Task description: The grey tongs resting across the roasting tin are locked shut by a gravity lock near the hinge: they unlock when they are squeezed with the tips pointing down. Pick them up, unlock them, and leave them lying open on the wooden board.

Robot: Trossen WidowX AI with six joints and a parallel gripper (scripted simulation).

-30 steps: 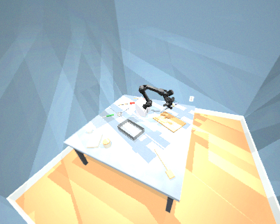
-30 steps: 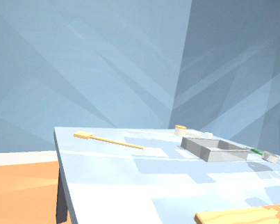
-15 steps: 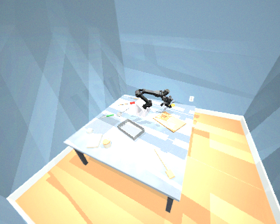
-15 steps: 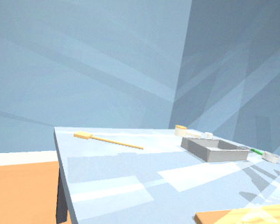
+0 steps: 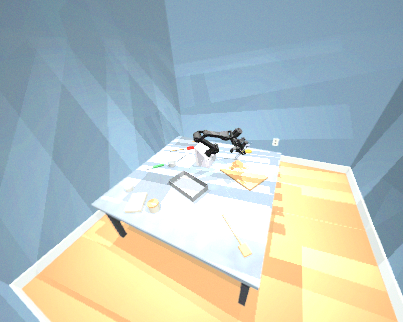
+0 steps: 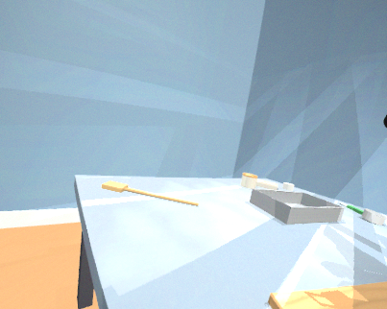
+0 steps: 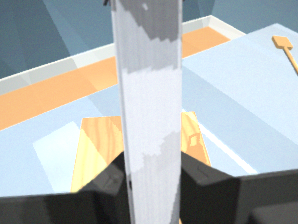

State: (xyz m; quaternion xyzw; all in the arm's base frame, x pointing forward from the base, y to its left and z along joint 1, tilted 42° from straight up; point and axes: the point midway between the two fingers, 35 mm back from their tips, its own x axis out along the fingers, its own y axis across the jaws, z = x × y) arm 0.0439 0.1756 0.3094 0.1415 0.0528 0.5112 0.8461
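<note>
The wooden board is 200 mm below my gripper tip. From my gripper tip the other things lie so: grey roasting tin 310 mm ahead, 410 mm to the right, 180 mm below; then flat pale board 600 mm ahead, 720 mm to the right, 200 mm below; then round tub 600 mm ahead, 560 mm to the right, 180 mm below.
</note>
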